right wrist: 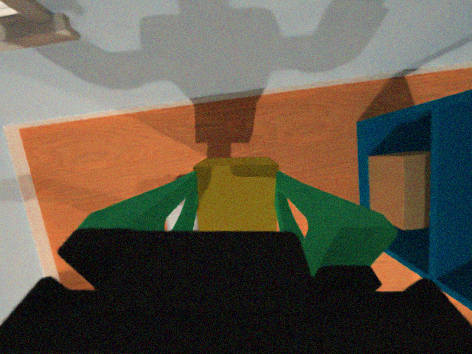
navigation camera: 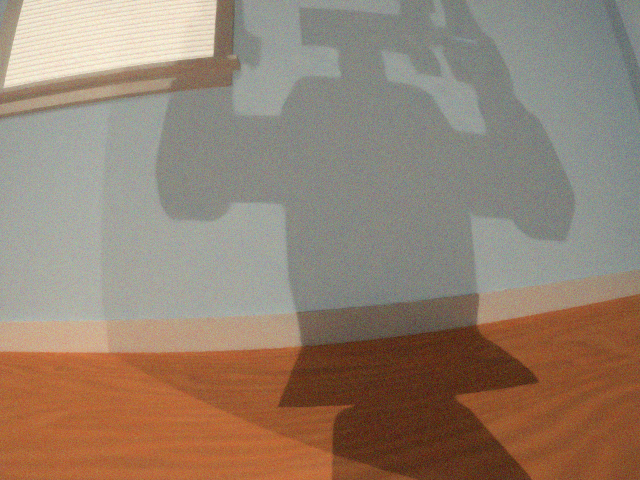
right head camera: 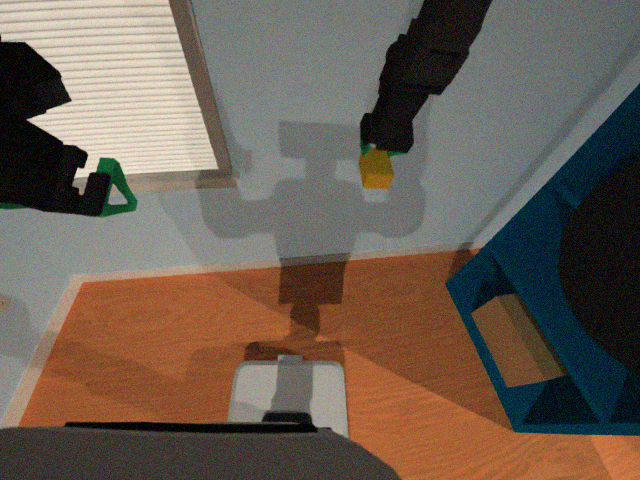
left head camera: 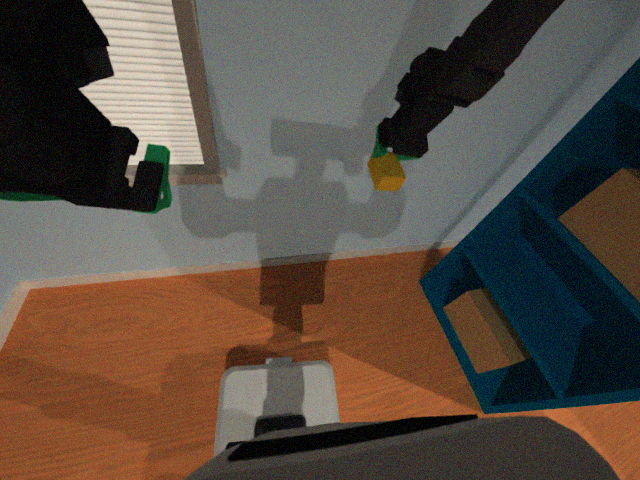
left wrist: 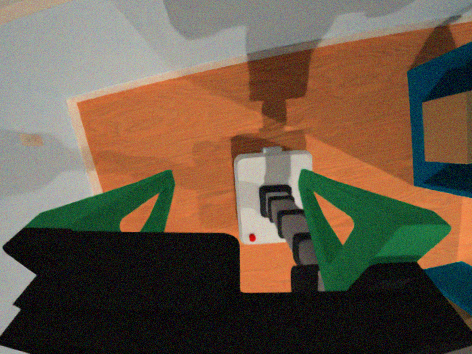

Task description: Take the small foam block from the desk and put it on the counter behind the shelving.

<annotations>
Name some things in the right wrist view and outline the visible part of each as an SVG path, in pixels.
My right gripper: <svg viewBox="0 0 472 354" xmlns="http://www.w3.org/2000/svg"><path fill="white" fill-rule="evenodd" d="M0 324L0 354L472 354L472 325L433 280L419 278L403 291L376 291L382 286L382 283L371 265L398 235L397 229L383 214L299 182L280 171L276 172L275 209L279 231L193 231L198 207L197 172L193 171L171 183L90 213L58 248L57 253L97 290L69 290L51 276L41 278ZM185 199L174 227L171 231L165 231L166 218ZM287 198L308 221L308 231L305 237L293 217Z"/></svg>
A small yellow foam block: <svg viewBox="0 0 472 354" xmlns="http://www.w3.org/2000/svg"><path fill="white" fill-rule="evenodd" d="M279 164L269 157L205 158L193 166L193 172L197 172L197 217L199 231L277 231L275 188L276 172L279 171Z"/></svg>
</annotations>
